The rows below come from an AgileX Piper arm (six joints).
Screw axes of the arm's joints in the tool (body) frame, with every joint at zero. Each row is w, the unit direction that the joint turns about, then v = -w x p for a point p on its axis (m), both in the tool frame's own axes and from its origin. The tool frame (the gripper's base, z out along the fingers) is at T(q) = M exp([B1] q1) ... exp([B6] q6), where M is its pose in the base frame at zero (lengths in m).
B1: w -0.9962 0 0.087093 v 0.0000 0.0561 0.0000
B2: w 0 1 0 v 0.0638 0.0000 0.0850
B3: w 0 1 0 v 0.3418 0.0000 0.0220
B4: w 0 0 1 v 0.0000 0.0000 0.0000
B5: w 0 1 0 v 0.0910 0.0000 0.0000
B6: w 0 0 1 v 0.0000 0.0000 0.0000
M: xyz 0.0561 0.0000 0.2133 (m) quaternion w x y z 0.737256 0 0.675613 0
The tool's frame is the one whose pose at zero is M.
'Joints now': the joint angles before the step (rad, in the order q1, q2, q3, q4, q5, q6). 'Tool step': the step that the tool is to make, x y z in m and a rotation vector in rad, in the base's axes. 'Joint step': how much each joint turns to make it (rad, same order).
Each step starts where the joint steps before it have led.
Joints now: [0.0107, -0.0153, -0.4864, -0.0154, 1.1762, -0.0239]
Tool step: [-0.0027, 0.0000, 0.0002, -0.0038, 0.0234, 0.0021]
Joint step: [-0.0006, 0.0003, -0.0099, 0.0004, 0.0329, -0.0051]
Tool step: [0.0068, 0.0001, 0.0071, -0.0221, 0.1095, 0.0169]
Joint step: [0.0000, 0.0925, -0.0369, 0.0006, 0.0538, -0.0279]
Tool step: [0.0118, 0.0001, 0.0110, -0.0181, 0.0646, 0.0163]
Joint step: [0.0003, 0.1000, -0.0411, -0.0002, 0.0055, -0.0237]
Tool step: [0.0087, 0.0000, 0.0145, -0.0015, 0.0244, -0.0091]
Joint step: [-0.0116, 0.0766, -0.0558, 0.0008, 0.0036, -0.0030]
